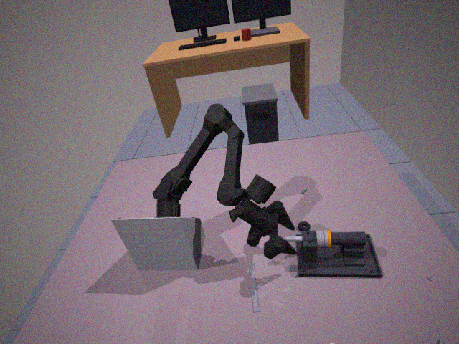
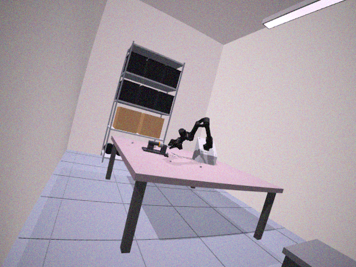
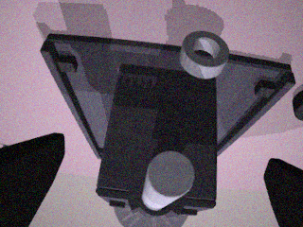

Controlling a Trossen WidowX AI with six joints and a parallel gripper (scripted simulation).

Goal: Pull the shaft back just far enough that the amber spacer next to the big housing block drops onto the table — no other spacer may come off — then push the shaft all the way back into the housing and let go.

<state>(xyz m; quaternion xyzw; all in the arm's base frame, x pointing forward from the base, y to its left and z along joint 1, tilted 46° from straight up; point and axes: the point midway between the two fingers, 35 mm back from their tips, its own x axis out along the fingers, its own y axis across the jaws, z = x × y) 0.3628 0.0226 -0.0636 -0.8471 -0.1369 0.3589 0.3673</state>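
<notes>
The pale shaft lies 7 cm ahead of my gripper tip and 1 cm above it. Round my gripper tip: black ring knob: 11 cm to the left, 6 cm below, 4 cm ahead; then thin grey strip: 13 cm behind, 11 cm to the right, 6 cm below; then amber spacer: 10 cm ahead, 1 cm above.
</notes>
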